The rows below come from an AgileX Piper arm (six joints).
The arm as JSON. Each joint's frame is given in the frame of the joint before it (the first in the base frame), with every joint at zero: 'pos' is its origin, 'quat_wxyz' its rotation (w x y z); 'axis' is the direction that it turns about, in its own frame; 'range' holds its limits. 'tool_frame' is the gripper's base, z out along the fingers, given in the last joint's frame.
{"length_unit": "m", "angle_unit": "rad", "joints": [
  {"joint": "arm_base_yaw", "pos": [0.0, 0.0, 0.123], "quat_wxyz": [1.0, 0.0, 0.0, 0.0], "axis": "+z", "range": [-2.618, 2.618]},
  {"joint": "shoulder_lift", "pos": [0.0, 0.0, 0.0], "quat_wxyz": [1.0, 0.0, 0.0, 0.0], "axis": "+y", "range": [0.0, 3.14]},
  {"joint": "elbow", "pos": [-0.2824, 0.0, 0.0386], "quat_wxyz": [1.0, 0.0, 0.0, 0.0], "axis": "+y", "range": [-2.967, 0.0]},
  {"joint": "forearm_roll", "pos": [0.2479, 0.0, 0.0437], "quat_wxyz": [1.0, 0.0, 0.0, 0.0], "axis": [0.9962, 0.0, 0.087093], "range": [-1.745, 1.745]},
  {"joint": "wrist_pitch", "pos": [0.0, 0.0, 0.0], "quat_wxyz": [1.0, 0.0, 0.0, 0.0], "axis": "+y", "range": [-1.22, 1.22]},
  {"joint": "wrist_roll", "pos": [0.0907, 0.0, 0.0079], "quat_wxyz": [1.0, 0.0, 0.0, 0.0], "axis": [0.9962, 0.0, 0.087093], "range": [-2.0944, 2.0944]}
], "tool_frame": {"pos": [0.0, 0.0, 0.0], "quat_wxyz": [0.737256, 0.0, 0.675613, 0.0]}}
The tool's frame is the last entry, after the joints.
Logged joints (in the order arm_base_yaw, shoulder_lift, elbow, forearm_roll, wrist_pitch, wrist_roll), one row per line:
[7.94 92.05 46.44 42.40 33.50 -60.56]
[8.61 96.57 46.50 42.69 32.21 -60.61]
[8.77 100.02 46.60 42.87 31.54 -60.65]
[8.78 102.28 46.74 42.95 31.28 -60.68]
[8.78 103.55 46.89 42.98 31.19 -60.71]
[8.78 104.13 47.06 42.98 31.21 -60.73]
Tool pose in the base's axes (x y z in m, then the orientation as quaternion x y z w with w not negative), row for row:
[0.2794 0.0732 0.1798 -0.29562 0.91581 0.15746 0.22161]
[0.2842 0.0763 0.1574 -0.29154 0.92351 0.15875 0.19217]
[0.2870 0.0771 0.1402 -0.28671 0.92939 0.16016 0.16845]
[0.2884 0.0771 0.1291 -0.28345 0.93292 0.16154 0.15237]
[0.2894 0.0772 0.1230 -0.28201 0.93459 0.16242 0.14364]
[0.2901 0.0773 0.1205 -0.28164 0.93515 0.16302 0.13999]
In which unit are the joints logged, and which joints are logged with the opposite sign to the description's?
The joints are logged in degrees. Opposite sign: elbow.
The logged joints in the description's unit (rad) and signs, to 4 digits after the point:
[0.1386 1.6066 -0.8105 0.7400 0.5847 -1.0570]
[0.1503 1.6855 -0.8116 0.7451 0.5622 -1.0578]
[0.1531 1.7457 -0.8133 0.7482 0.5505 -1.0585]
[0.1532 1.7851 -0.8158 0.7496 0.5459 -1.0591]
[0.1532 1.8073 -0.8184 0.7501 0.5444 -1.0596]
[0.1532 1.8174 -0.8214 0.7501 0.5447 -1.0599]

